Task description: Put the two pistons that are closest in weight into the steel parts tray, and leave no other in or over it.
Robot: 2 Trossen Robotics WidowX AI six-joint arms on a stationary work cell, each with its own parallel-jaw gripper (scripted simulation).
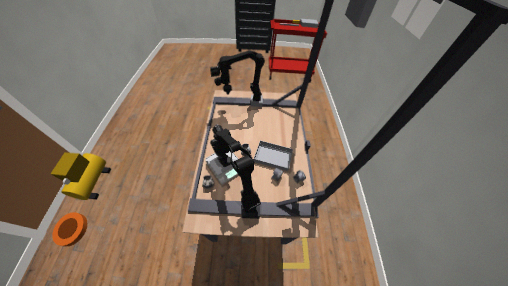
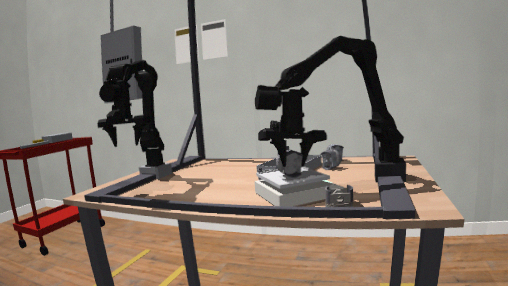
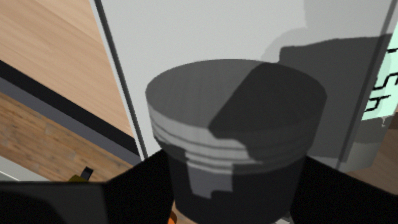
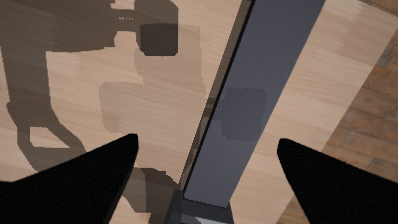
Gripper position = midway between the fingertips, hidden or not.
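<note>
My left gripper (image 2: 293,166); in image 3, same gripper (image 3: 225,149). My right gripper (image 2: 126,146); in image 4, same gripper (image 4: 208,143). Steel parts tray (image 1: 269,154); out of frame in image 3, out of frame in image 4. White scale (image 2: 297,195).
</note>
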